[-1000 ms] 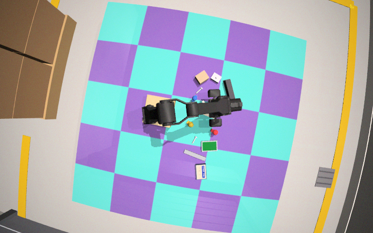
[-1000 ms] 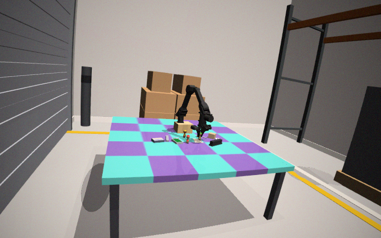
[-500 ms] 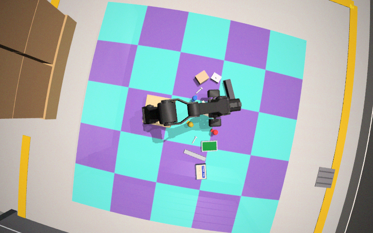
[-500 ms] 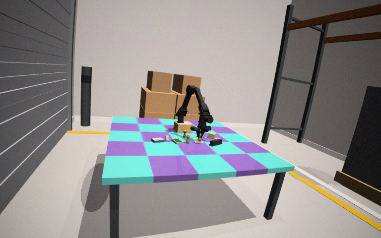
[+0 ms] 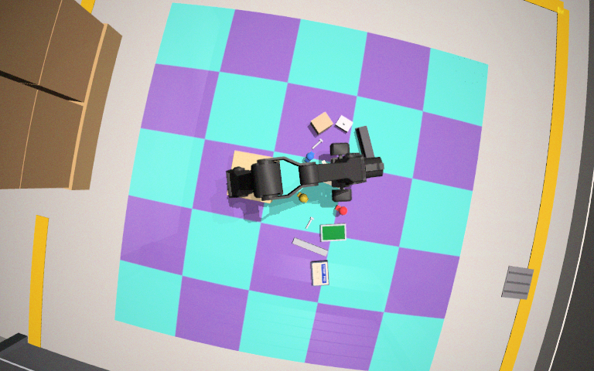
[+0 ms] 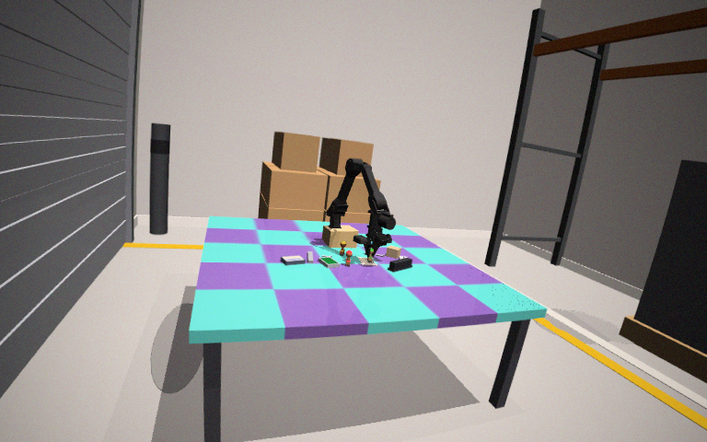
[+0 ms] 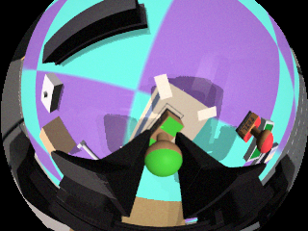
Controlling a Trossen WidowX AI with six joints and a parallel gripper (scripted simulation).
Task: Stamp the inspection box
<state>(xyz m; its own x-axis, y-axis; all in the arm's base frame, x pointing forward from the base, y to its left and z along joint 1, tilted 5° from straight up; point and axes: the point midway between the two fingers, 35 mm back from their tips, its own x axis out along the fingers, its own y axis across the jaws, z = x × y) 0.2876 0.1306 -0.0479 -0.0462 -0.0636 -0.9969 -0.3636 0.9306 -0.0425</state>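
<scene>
Right now my gripper tip is right at the green-knobbed stamp. From my gripper tip the other things lie so: blue stamp: 11 cm behind, 2 cm to the left, 1 cm below; red-knobbed stamp: 6 cm ahead, 12 cm to the right, 1 cm below; cream card: 1 cm behind, 1 cm to the right, 3 cm below.
</scene>
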